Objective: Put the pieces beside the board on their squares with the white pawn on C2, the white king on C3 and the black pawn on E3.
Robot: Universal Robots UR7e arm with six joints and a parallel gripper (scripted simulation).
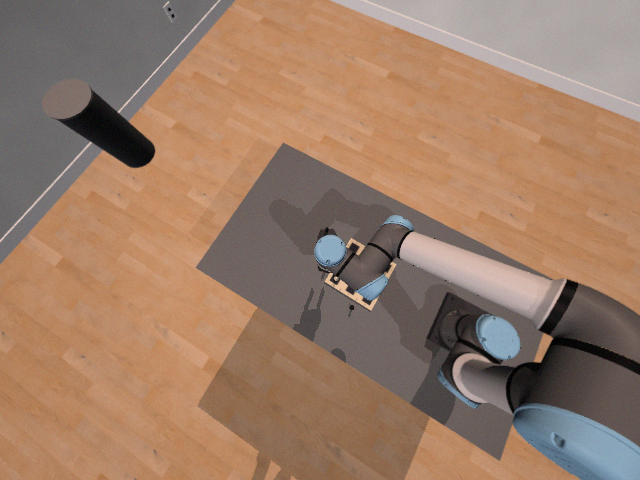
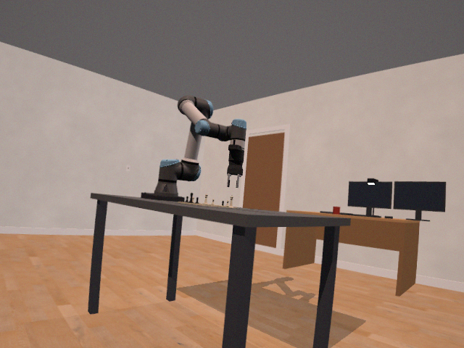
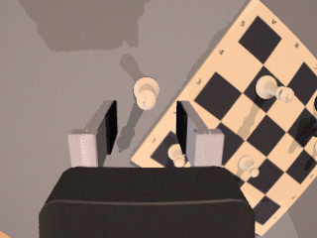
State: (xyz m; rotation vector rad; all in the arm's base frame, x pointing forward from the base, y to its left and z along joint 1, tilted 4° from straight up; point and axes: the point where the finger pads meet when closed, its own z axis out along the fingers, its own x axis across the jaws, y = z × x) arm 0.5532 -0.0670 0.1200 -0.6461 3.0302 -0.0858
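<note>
The white piece lies 9 cm below my hand. The rest, counted from my hand: chessboard 14 cm behind, 1 cm to the right, 12 cm below; then large black piece 19 cm behind, 8 cm to the right, 9 cm below.
</note>
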